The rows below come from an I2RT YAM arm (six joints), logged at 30 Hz.
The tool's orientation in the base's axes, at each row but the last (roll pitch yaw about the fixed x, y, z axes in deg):
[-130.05, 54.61, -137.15]
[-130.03, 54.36, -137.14]
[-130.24, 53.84, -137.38]
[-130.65, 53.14, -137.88]
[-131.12, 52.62, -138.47]
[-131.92, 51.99, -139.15]
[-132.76, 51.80, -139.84]
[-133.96, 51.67, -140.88]
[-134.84, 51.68, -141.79]
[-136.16, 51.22, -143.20]
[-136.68, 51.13, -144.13]
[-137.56, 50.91, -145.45]
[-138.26, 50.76, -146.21]
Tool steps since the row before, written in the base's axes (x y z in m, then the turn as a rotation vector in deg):
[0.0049, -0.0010, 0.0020, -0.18, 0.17, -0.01]
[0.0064, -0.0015, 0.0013, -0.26, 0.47, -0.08]
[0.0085, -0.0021, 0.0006, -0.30, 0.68, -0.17]
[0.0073, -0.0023, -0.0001, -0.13, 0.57, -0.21]
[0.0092, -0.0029, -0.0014, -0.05, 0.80, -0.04]
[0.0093, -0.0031, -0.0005, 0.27, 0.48, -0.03]
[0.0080, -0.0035, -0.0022, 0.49, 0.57, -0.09]
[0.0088, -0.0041, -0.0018, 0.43, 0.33, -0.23]
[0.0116, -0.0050, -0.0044, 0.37, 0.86, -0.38]
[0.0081, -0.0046, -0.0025, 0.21, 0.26, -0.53]
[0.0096, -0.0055, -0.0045, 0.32, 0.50, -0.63]
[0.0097, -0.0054, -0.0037, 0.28, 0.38, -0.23]
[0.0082, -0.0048, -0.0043, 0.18, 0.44, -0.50]
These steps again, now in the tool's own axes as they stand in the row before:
[-0.0033, -0.0017, 0.0039, 0.02, 0.15, -0.19]
[-0.0032, -0.0018, 0.0056, -0.01, 0.45, -0.30]
[-0.0033, -0.0020, 0.0079, 0.00, 0.68, -0.35]
[-0.0022, -0.0019, 0.0071, 0.00, 0.60, -0.16]
[-0.0019, -0.0018, 0.0094, -0.27, 0.73, -0.20]
[-0.0027, -0.0025, 0.0091, -0.30, 0.44, 0.15]
[-0.0007, -0.0021, 0.0087, -0.39, 0.55, 0.35]
[-0.0012, -0.0029, 0.0094, -0.16, 0.40, 0.41]
[-0.0003, -0.0025, 0.0131, -0.21, 0.94, 0.30]
[-0.0004, -0.0031, 0.0091, 0.21, 0.46, 0.36]
[0.0006, -0.0030, 0.0116, 0.14, 0.72, 0.45]
[-0.0002, -0.0032, 0.0113, -0.10, 0.45, 0.26]
[0.0007, -0.0024, 0.0101, 0.14, 0.61, 0.29]

